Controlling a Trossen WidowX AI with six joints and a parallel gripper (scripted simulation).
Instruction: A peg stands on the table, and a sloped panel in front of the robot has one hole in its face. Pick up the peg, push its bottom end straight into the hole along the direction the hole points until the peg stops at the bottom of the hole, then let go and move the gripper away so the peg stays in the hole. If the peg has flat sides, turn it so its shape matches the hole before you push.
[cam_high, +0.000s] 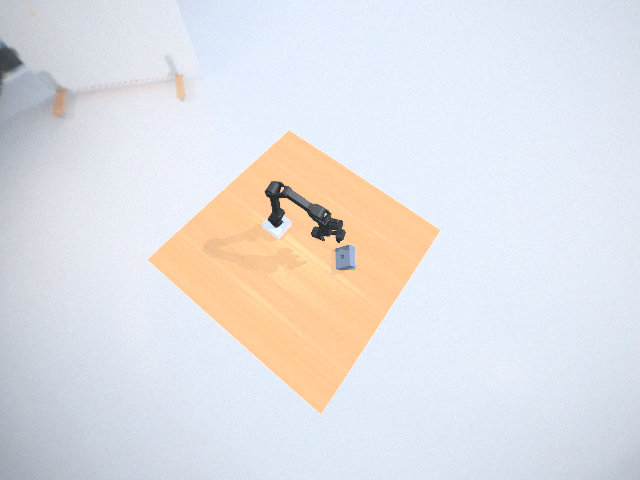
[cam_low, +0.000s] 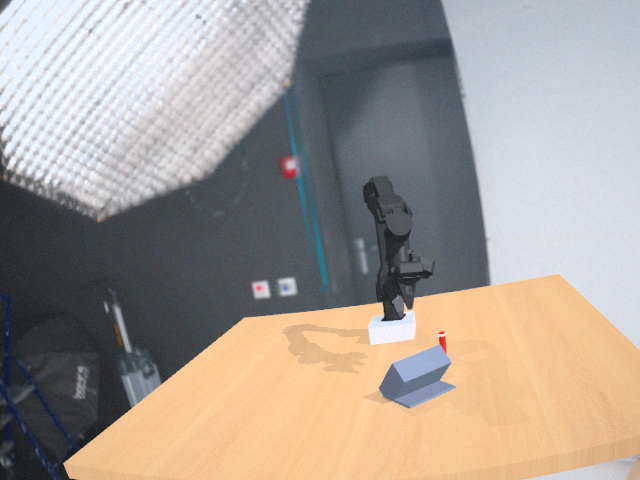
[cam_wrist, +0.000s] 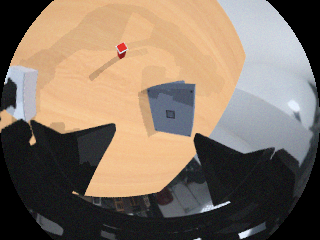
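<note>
My gripper tip is 100 mm above the red peg, 80 mm past it and 70 mm to the right of it. The rest, counted from my gripper tip: grey-blue sloped panel (120 mm below, 100 mm ahead, 30 mm to the left).
</note>
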